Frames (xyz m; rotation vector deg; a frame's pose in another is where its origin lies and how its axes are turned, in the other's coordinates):
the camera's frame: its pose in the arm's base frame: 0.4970 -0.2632 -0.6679 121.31 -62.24 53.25
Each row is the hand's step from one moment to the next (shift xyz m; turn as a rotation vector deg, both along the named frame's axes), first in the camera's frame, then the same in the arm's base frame.
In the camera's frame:
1: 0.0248 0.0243 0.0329 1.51 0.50 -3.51
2: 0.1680 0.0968 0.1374 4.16 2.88 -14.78
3: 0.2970 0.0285 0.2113 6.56 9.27 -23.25
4: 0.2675 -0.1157 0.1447 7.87 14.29 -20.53
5: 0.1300 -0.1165 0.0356 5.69 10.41 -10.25
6: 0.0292 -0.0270 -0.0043 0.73 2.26 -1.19
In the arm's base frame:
1: 0.0004 -0.0476 0.0044 -0.89 1.68 3.35
2: 0.0331 -0.2252 0.0683 -5.35 7.68 12.51
3: 0.1694 -0.3031 0.1143 -12.43 9.70 20.52
4: 0.2579 -0.1683 0.1051 -15.26 4.58 20.82
5: 0.1654 -0.0258 0.0610 -9.65 -0.14 12.36
6: 0.0340 0.0038 0.0208 -1.98 -0.57 1.67

